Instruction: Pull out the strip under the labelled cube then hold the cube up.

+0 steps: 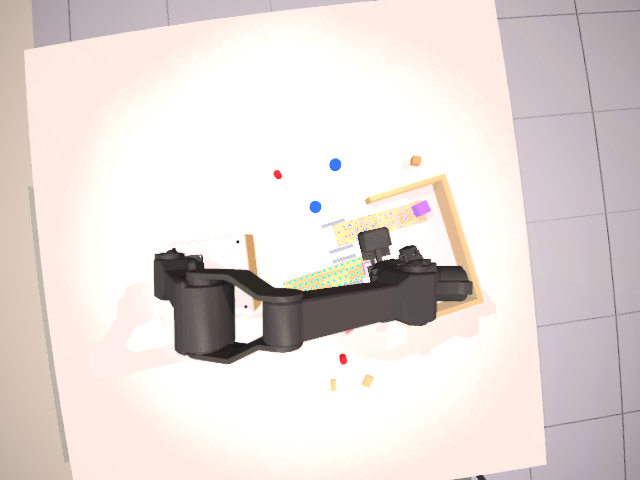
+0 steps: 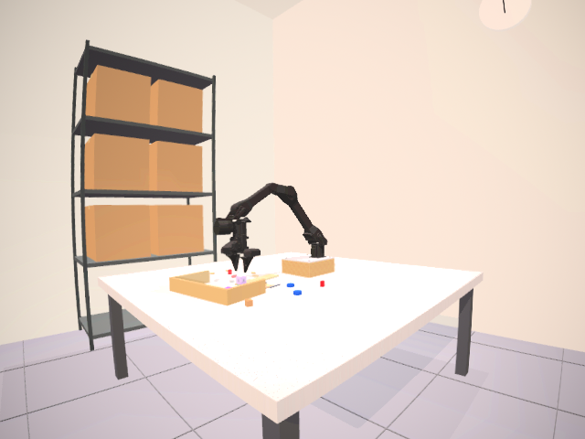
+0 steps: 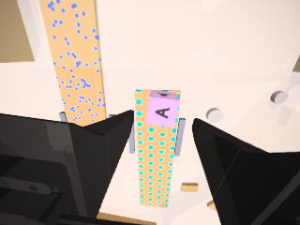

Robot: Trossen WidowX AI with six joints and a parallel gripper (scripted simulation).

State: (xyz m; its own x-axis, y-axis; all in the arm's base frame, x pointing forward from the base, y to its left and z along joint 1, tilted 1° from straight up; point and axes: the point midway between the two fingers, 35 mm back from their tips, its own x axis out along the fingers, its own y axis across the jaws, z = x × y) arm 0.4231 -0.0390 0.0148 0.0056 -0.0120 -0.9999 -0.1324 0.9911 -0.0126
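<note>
My gripper tip is now 3 cm above the labelled cube. Round my gripper tip: strip: 10 cm behind, 5 cm below, 2 cm to the right; then pink block: 15 cm to the right, 6 cm behind, 5 cm below.
</note>
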